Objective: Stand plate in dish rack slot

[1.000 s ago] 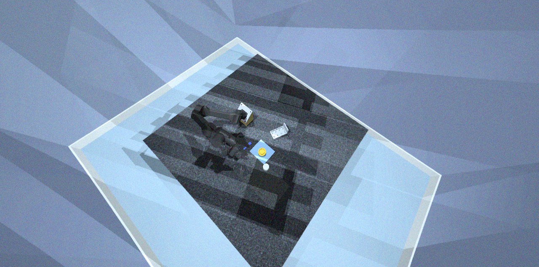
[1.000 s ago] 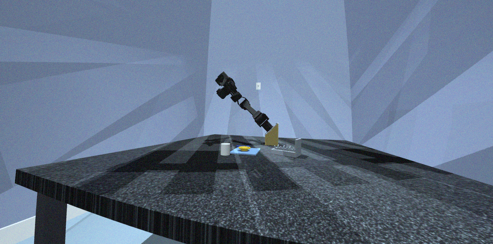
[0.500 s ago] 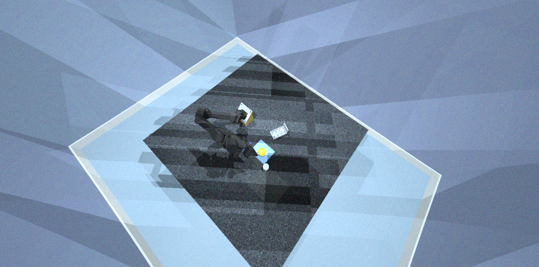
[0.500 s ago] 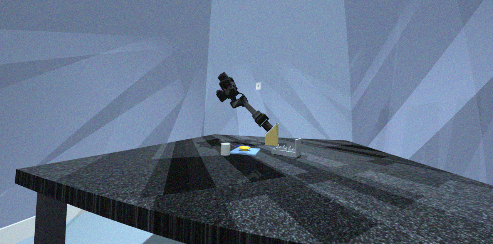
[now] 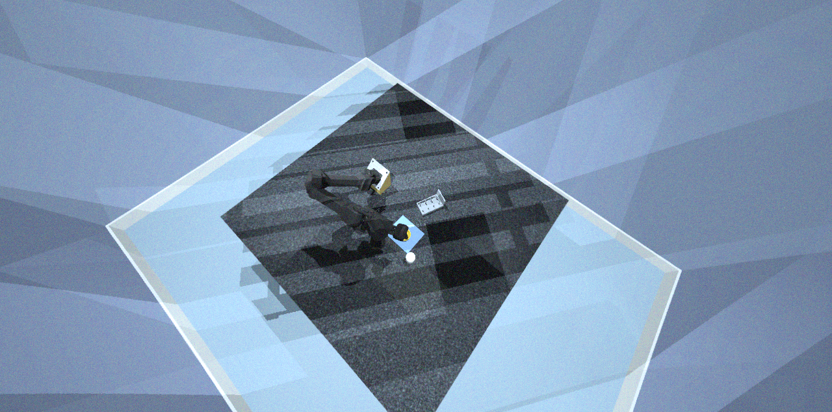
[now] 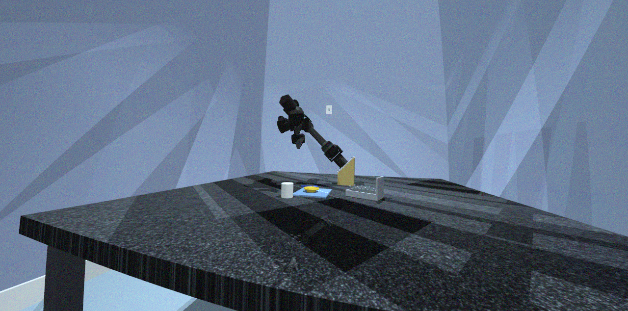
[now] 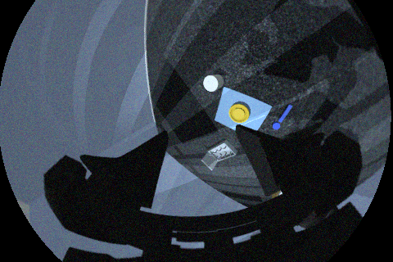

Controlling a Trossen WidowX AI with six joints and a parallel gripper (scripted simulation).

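Right now the yellow plate is 19 cm below my gripper tip, 6 cm to the left of it and 3 cm behind it. The rest, counted from my gripper tip: light blue mat: 20 cm below, 6 cm to the left, 3 cm behind; grey dish rack: 27 cm to the left, 18 cm below, 3 cm behind; white cup: 18 cm below, 7 cm ahead, 1 cm to the right.
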